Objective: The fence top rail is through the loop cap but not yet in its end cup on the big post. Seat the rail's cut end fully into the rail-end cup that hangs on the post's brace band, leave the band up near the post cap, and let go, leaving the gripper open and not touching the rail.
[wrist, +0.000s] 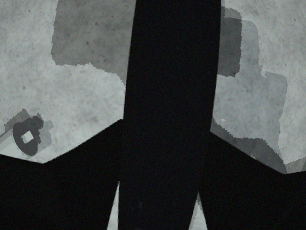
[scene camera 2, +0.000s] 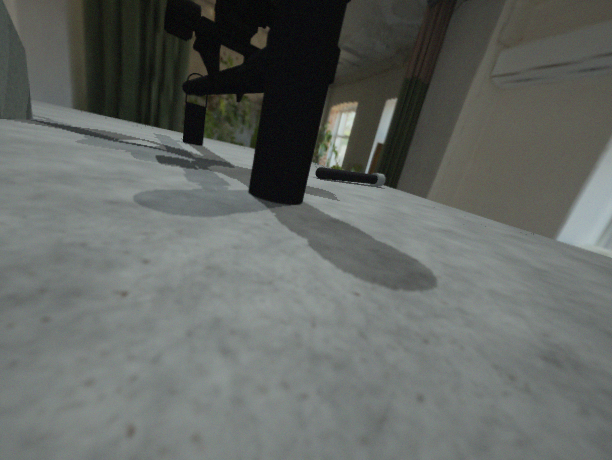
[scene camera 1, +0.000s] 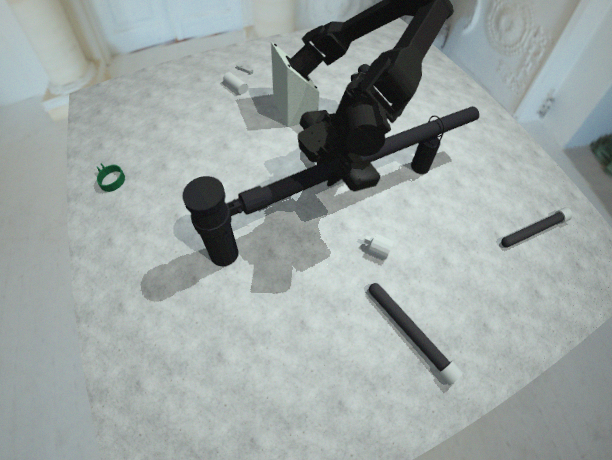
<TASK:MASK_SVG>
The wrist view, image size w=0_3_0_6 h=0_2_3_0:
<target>gripper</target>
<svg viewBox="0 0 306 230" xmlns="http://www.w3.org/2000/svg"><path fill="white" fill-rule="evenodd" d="M210 131L208 152L206 152L200 190L198 190L208 230L306 230L306 171L291 172L291 174L283 175L281 172L258 162L253 156L247 155L246 152L241 152L237 147L231 146L226 140L218 138L217 135ZM124 120L118 120L116 123L109 124L104 130L93 135L93 138L78 144L78 147L72 148L72 150L65 152L65 154L53 158L51 162L48 160L47 163L31 162L31 160L11 158L11 156L0 154L0 230L108 230L106 227L108 227L109 217L112 215L110 211L113 208L117 184L120 182L122 122Z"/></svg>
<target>top rail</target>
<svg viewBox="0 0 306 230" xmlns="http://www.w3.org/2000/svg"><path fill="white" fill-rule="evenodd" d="M136 0L132 42L129 44L128 72L126 72L124 122L122 122L120 182L118 182L120 195L118 195L117 230L189 230L190 219L192 219L194 207L196 207L197 192L200 190L202 170L204 170L206 152L208 152L210 127L212 127L214 92L216 92L218 60L220 60L218 52L220 52L221 0Z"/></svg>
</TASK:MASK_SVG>
